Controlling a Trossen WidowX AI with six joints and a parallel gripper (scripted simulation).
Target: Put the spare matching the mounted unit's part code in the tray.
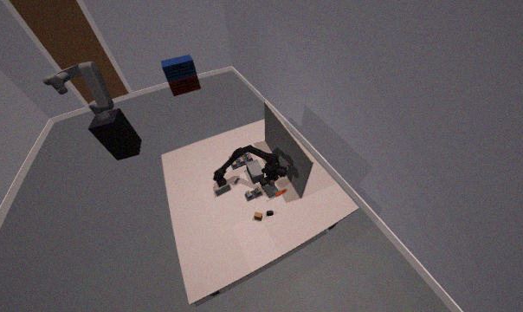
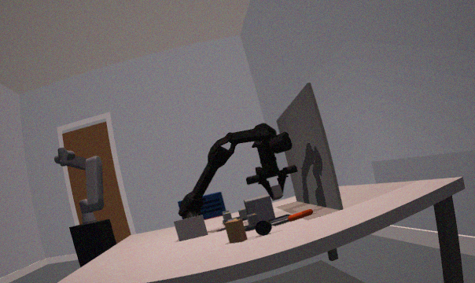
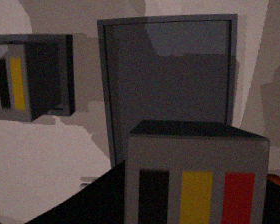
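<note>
Now: gripper tip 9 cm above the dark grey tray. The rest, counted from my gripper tip: mounted unit: 7 cm behind, 19 cm to the left, 4 cm below; grey upright panel: 17 cm ahead, 19 cm to the left, 13 cm above.
</note>
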